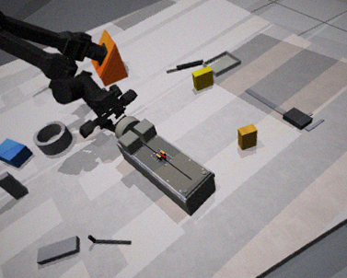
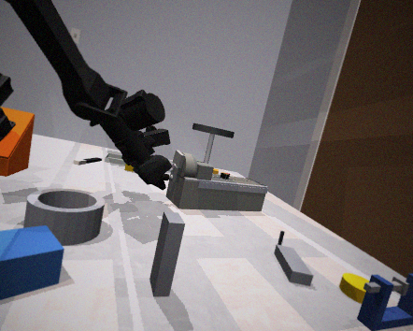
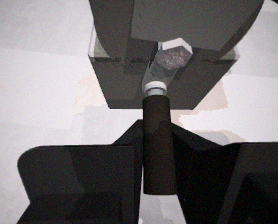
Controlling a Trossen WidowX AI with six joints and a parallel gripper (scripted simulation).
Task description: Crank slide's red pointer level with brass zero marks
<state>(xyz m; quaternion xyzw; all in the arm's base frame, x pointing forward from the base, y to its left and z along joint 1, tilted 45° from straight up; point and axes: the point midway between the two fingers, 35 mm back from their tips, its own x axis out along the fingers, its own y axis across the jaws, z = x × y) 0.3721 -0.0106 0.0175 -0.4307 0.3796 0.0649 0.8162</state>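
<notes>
Now: the dark crank handle 30 mm above my gripper tip, 20 mm behind it and 10 mm to the right of it. From my gripper tip the other things lie so: black hex key (260 mm ahead, 130 mm to the right, 20 mm below); blue block (350 mm to the right, 130 mm behind, 10 mm below); red pointer (160 mm ahead, 70 mm to the left, 50 mm above).
</notes>
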